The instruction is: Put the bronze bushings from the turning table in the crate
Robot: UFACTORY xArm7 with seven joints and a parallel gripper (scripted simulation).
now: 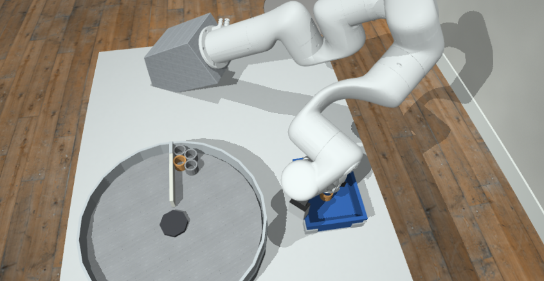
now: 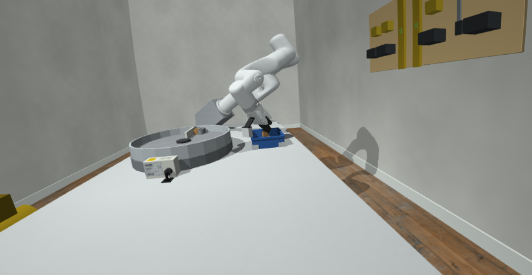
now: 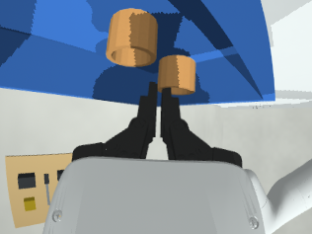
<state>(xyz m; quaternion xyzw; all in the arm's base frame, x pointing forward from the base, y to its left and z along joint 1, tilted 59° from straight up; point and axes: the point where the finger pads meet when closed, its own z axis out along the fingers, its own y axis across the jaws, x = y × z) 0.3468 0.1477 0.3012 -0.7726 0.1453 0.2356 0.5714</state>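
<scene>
Now: the blue crate 4 cm ahead of my hand and 4 cm below it. From my hand the other things lie so: turning table (16 cm ahead, 36 cm to the right, 1 cm below).
</scene>
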